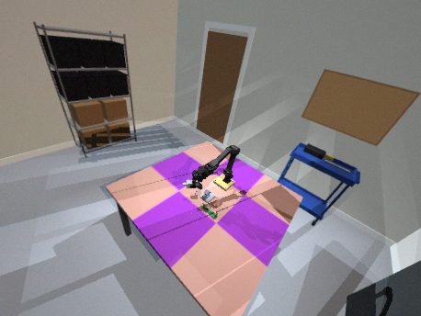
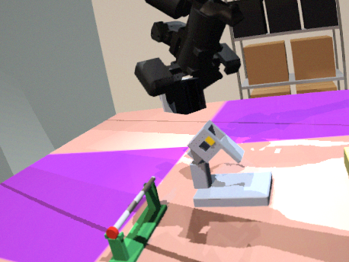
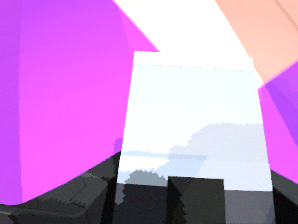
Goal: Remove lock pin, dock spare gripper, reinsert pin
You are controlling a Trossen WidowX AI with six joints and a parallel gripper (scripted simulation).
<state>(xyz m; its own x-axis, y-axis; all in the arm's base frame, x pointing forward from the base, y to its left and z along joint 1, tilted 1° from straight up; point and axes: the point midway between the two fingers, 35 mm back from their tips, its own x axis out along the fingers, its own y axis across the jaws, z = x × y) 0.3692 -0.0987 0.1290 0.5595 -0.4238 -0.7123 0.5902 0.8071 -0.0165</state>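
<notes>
Now: gripper tip 90 mm past the mount, 130 mm to the right of it and 70 mm above it. From my gripper tip the other things lie so: spare gripper (10 mm above); green cradle (10 mm behind, 240 mm to the left, 100 mm below).
</notes>
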